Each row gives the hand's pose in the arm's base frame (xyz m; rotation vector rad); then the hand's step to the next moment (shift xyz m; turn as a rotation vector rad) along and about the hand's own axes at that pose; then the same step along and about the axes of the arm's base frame.
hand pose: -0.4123 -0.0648 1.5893 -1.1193 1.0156 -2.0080
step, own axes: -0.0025 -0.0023 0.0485 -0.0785 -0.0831 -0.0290
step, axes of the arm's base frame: 0.0435 -0.0125 0.0177 -0.0022 0.1144 0.0284
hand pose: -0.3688 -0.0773 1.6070 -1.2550 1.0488 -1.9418
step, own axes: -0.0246 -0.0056 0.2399 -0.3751 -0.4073 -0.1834
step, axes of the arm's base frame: 0.2306 -0.0483 0.0519 -0.0525 0.5654 0.1335
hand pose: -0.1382 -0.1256 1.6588 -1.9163 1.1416 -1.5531
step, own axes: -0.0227 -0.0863 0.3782 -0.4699 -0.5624 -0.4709
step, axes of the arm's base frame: 0.3843 0.0038 -0.0577 -0.2758 0.7790 0.2756
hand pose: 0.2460 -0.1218 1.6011 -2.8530 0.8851 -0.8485
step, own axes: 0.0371 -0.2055 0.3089 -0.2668 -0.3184 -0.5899
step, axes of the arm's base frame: 0.2893 0.1144 -0.2055 -0.3223 0.4810 0.4305
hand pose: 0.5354 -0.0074 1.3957 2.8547 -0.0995 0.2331
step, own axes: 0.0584 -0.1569 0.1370 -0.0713 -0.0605 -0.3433
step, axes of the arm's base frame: 0.0921 0.1100 -0.1619 -0.1161 0.1563 0.2978
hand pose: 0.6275 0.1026 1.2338 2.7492 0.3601 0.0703
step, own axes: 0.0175 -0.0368 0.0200 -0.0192 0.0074 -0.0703
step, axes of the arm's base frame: 0.0100 0.0306 -0.0320 -0.0235 0.0130 0.0682
